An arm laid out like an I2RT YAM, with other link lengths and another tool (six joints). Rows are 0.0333 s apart.
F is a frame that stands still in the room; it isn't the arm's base.
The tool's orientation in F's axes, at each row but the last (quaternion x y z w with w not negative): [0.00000 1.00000 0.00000 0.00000]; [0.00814 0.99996 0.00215 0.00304]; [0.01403 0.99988 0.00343 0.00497]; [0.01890 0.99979 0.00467 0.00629]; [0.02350 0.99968 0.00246 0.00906]
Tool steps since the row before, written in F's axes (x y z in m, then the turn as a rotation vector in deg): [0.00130 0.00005 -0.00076 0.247 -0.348 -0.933]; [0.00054 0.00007 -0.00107 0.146 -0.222 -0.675]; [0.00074 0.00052 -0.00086 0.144 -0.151 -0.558]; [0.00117 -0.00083 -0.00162 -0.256 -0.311 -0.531]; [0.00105 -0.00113 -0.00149 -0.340 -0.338 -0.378]
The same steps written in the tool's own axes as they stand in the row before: [-0.00130 0.00005 0.00076 -0.247 -0.348 0.933]; [-0.00053 0.00007 0.00107 -0.146 -0.223 0.675]; [-0.00072 0.00053 0.00087 -0.143 -0.151 0.558]; [-0.00118 -0.00080 0.00163 0.251 -0.326 0.525]; [-0.00107 -0.00109 0.00150 0.330 -0.356 0.370]
